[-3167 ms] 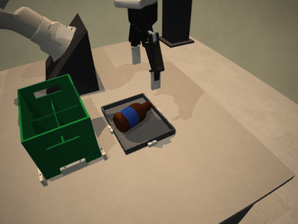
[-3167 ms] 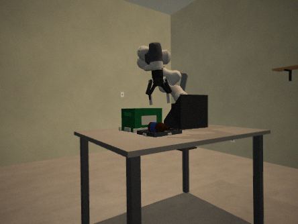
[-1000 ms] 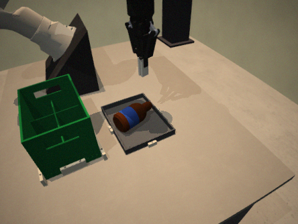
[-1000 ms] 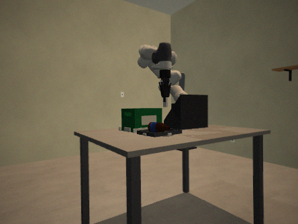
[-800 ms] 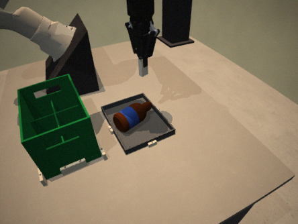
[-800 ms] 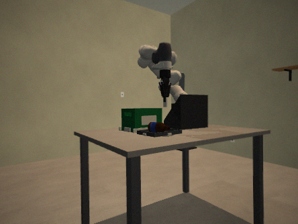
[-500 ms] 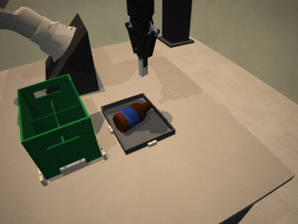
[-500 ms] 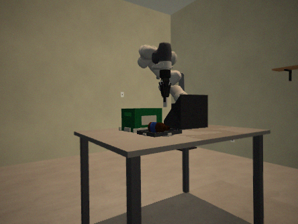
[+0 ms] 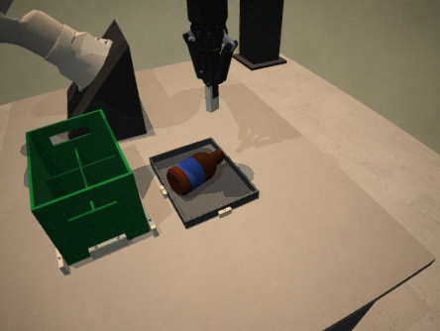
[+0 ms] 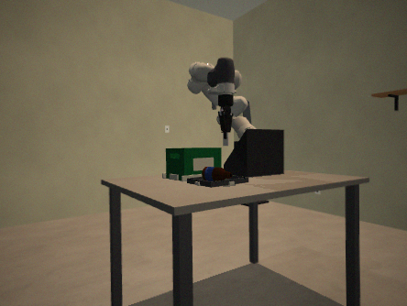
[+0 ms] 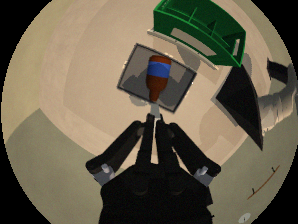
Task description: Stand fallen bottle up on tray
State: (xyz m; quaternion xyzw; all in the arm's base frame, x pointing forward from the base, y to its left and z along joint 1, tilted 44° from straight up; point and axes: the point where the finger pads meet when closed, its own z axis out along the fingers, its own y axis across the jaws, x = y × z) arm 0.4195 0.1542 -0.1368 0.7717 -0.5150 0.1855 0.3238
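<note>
The bottle is 18 cm below my hand, 5 cm to the right of it and 2 cm ahead of it. From my hand the other things lie so: green crate 31 cm to the right, 14 cm below, 2 cm behind; then dark tray 21 cm below, 5 cm to the right, 2 cm ahead.
</note>
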